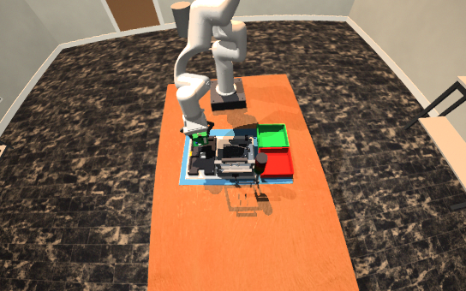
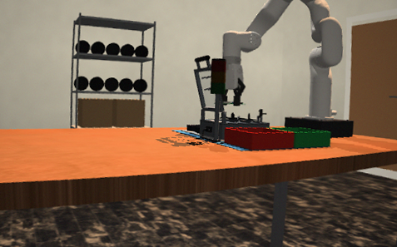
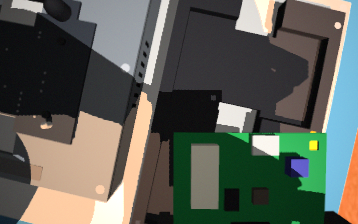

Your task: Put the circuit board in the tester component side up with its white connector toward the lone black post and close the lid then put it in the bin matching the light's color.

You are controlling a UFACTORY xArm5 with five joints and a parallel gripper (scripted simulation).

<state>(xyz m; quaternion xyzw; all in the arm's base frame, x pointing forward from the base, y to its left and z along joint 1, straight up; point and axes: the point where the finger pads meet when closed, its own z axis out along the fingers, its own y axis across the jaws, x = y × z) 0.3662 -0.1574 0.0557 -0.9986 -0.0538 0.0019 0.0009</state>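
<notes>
My gripper is now right at the green circuit board. Also, from my hand: red bin: 360 mm to the left, 140 mm ahead, 110 mm below; then tester lid: 200 mm ahead, 150 mm to the left, 60 mm above; then green bin: 370 mm to the left, 110 mm below, 10 mm behind.
</notes>
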